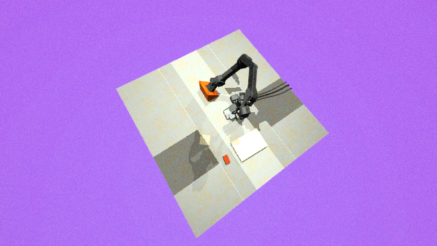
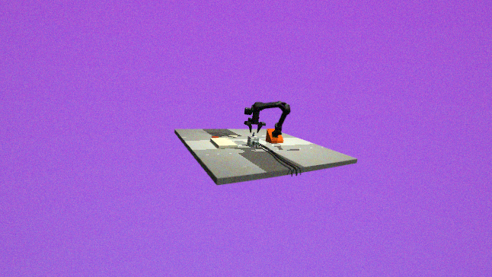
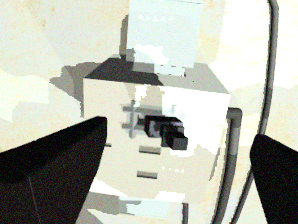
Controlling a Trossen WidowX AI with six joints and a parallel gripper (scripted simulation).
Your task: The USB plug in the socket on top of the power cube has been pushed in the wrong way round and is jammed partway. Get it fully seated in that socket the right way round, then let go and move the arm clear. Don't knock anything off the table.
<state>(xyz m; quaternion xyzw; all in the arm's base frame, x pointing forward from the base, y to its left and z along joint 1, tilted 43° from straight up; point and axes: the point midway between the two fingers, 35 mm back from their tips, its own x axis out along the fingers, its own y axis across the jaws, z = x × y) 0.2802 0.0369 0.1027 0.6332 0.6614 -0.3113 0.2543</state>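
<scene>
Now: gripper tip 1 cm short of the black USB plug and 1 cm above it. From my gripper tip the other things lie so: small cream tile (8 cm ahead, 31 cm to the right, 10 cm below); grey socket (1 cm ahead, 1 cm to the left, 4 cm below); flat tan board (27 cm ahead, 2 cm to the right, 9 cm below).
</scene>
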